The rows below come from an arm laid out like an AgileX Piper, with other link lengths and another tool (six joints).
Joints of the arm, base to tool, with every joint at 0 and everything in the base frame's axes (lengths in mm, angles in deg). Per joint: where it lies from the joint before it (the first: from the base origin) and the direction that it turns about. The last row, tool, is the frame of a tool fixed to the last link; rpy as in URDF.
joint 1: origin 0 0 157.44 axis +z
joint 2: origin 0 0 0 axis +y
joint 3: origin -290.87 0 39.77 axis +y
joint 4: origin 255.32 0 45.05 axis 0.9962 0 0.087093
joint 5: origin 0 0 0 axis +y
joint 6: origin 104.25 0 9.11 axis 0.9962 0 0.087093
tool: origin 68.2 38 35.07 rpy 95.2 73.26 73.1
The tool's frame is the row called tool.
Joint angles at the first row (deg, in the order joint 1, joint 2, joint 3, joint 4, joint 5, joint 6):
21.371 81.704 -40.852 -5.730 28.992 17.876
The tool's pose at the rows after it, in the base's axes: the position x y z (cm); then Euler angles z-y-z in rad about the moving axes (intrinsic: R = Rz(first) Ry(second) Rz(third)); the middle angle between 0 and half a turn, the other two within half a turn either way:
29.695, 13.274, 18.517, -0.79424, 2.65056, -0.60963
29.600, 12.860, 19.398, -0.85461, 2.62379, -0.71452
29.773, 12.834, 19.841, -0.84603, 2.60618, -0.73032
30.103, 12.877, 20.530, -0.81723, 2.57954, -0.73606
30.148, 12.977, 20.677, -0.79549, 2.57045, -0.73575
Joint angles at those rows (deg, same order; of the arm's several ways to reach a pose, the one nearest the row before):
21.371 80.501 -44.061 -9.281 36.097 17.761
21.372 80.043 -46.810 -10.772 41.309 15.758
21.370 80.042 -47.957 -11.401 42.399 14.494
21.371 80.042 -49.504 -12.204 43.316 12.604
21.371 80.043 -49.790 -12.204 43.201 11.287

